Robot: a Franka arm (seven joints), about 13 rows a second.
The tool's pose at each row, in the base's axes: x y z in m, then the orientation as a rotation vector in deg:
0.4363 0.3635 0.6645 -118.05 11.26 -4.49
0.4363 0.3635 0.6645 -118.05 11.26 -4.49
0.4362 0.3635 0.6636 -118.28 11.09 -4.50
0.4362 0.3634 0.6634 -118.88 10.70 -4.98
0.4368 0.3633 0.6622 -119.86 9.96 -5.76
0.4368 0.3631 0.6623 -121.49 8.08 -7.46
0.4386 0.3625 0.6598 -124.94 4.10 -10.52
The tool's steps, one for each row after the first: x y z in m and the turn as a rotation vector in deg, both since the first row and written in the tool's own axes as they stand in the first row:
0.0000 0.0000 0.0000 0.00 0.00 0.00
-0.0001 0.0008 0.0004 -0.21 -0.06 -0.15
-0.0001 0.0010 0.0004 -0.76 0.13 -0.68
0.0006 0.0021 0.0010 -1.64 0.40 -1.61
0.0006 0.0021 0.0008 -3.07 0.85 -3.78
0.0026 0.0043 0.0017 -6.22 1.42 -8.09

